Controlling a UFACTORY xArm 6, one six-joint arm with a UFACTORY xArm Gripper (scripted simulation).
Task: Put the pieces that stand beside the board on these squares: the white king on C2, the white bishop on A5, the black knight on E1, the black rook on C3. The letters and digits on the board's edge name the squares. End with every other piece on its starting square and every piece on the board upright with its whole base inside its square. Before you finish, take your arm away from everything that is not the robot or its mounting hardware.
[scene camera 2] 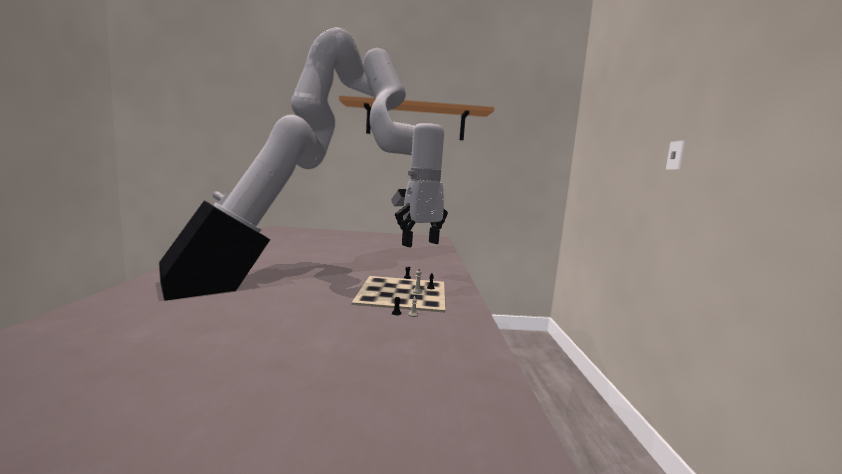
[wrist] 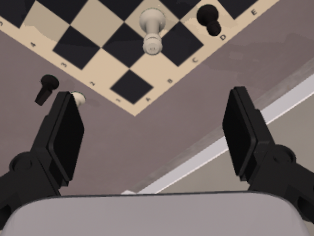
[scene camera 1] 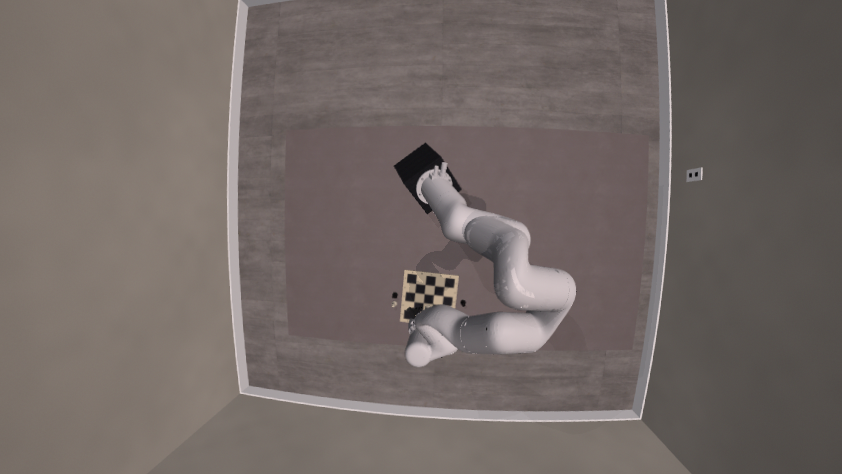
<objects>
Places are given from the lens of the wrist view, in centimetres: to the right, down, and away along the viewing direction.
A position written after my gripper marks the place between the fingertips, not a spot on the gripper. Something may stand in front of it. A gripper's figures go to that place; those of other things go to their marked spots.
my gripper [wrist: 152,108]: 0, -1, 14
chessboard [wrist: 105,52]: -6, -7, 25
white king [wrist: 152,24]: -1, -8, 21
The marked spots on the white king and the chessboard are 7 cm apart.
</objects>
